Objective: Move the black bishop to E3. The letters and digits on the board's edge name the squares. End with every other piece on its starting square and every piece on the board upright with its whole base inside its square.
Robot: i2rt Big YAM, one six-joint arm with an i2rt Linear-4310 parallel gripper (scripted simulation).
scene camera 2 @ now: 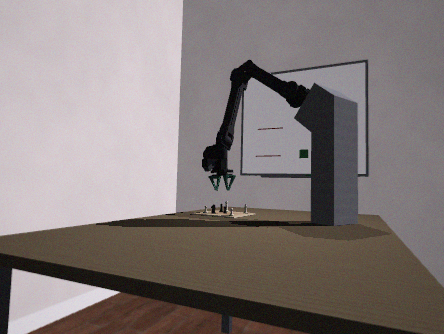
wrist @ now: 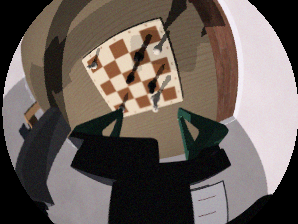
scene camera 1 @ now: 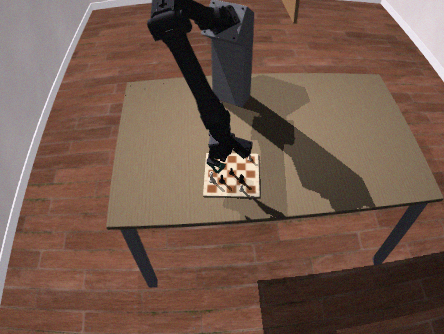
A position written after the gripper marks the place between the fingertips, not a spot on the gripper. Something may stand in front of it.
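Note:
A chessboard [scene camera 1: 249, 169] [wrist: 115, 61] is visible in the robot's scene, and so is the gripper [wrist: 150, 111].

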